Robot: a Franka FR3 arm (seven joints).
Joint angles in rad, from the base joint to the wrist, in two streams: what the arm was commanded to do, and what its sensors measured. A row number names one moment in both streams.
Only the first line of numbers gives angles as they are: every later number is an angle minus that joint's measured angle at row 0.
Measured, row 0:
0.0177 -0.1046 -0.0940 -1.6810 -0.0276 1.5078 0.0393
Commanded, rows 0 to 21:
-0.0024 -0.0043 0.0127 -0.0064 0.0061 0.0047 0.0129
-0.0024 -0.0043 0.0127 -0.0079 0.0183 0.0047 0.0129
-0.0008 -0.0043 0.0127 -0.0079 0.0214 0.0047 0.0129
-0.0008 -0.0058 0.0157 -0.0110 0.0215 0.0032 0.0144
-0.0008 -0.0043 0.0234 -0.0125 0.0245 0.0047 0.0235
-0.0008 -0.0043 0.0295 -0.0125 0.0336 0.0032 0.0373
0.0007 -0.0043 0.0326 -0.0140 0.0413 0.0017 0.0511
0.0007 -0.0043 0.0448 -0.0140 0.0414 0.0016 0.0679
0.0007 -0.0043 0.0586 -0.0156 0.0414 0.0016 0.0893
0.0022 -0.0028 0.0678 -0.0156 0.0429 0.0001 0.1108
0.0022 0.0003 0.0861 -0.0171 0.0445 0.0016 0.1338
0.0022 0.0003 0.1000 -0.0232 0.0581 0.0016 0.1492
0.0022 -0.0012 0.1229 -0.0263 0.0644 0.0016 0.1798
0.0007 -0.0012 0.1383 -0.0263 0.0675 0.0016 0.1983
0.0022 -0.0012 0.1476 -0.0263 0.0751 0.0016 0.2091
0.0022 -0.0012 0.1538 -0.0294 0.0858 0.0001 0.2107
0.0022 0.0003 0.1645 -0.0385 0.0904 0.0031 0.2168
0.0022 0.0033 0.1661 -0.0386 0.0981 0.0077 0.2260
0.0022 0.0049 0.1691 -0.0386 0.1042 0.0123 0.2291
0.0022 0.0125 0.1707 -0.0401 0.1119 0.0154 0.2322
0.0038 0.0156 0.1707 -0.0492 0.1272 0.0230 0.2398
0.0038 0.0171 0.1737 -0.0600 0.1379 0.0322 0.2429
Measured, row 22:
0.0039 0.0137 0.1682 -0.0276 0.0964 0.0015 0.2172
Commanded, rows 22 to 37:
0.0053 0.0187 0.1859 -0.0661 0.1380 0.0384 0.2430
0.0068 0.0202 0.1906 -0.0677 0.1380 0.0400 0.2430
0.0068 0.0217 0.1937 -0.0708 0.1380 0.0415 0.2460
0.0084 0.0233 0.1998 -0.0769 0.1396 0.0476 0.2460
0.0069 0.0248 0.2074 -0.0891 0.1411 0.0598 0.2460
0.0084 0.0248 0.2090 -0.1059 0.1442 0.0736 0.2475
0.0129 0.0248 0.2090 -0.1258 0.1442 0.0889 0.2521
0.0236 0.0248 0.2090 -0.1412 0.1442 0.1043 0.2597
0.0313 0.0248 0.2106 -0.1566 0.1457 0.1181 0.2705
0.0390 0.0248 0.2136 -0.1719 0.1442 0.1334 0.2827
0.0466 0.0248 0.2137 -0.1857 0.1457 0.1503 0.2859
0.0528 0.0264 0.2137 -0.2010 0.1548 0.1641 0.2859
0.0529 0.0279 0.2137 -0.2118 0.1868 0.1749 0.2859
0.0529 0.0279 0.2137 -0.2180 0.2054 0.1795 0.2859
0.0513 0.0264 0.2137 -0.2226 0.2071 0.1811 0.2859
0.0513 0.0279 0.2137 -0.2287 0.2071 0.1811 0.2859
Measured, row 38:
0.0531 0.0409 0.2138 -0.1907 0.1767 0.1525 0.2745
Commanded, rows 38 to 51:
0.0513 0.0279 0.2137 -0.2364 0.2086 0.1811 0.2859
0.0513 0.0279 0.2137 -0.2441 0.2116 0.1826 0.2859
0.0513 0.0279 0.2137 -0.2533 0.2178 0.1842 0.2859
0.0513 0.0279 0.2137 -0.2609 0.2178 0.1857 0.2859
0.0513 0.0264 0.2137 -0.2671 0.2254 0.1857 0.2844
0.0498 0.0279 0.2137 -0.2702 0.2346 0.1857 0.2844
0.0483 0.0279 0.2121 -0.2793 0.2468 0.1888 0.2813
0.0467 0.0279 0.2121 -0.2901 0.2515 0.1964 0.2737
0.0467 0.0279 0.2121 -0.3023 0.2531 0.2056 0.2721
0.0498 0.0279 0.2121 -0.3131 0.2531 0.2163 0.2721
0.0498 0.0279 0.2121 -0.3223 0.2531 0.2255 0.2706
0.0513 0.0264 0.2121 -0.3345 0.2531 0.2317 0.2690
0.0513 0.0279 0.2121 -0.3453 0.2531 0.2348 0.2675
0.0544 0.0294 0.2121 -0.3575 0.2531 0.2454 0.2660
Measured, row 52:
0.0528 0.0420 0.2113 -0.3018 0.2342 0.2000 0.2754
